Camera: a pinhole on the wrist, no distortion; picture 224 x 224 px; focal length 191.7 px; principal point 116.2 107.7 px. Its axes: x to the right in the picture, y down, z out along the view. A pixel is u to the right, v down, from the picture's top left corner.
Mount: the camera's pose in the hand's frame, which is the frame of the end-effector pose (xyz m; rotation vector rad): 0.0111 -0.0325 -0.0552 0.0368 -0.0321 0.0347
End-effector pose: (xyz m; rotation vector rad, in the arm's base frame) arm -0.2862 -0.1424 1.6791 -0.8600 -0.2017 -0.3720
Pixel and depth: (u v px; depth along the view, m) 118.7 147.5 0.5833
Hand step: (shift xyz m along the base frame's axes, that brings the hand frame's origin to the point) 0.0102 0.4498 0.2918
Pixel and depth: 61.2 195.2 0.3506
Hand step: -0.0603 0.3197 0.0786
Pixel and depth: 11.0 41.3 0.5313
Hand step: -0.3753 0.2760 0.3725
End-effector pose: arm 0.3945 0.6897 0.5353 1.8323 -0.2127 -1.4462
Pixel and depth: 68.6 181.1 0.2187
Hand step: -0.1502 -0.0748 0.0583
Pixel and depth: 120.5 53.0 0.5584
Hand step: -0.5037 -0.0923 -0.1734
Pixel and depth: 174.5 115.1 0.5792
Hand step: -0.4197 -0.3229 -0.1711
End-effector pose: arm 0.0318 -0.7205 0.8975 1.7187 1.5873 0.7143
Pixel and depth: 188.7 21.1 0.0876
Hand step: -0.0165 0.0406 -0.0802
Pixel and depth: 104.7 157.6 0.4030
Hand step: 0.3045 -0.0709 -0.1703
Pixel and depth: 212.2 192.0 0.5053
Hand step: 0.4987 0.1806 -0.1595
